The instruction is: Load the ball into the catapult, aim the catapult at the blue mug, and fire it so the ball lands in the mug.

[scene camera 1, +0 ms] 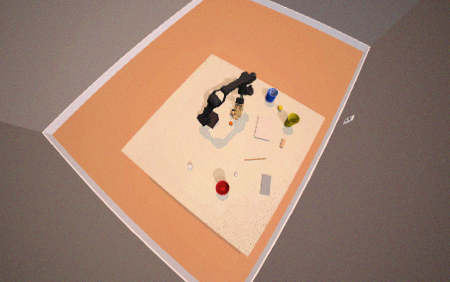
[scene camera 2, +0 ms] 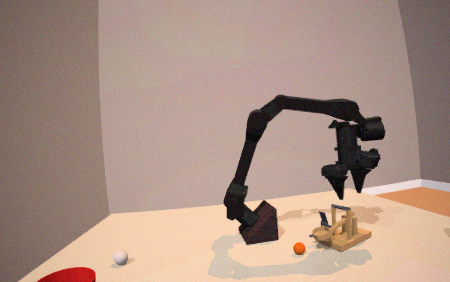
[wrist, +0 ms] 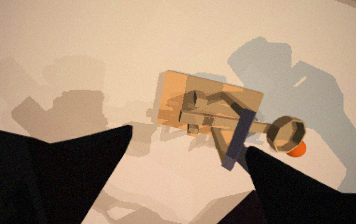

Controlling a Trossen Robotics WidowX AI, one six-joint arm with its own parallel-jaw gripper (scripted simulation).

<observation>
My gripper (scene camera 2: 350, 196) is open, holding nothing. Further things: a wooden catapult (scene camera 2: 328, 235).
The wooden catapult also shows in the wrist view (wrist: 199, 105). My gripper shows as well in the wrist view (wrist: 190, 141).
</observation>
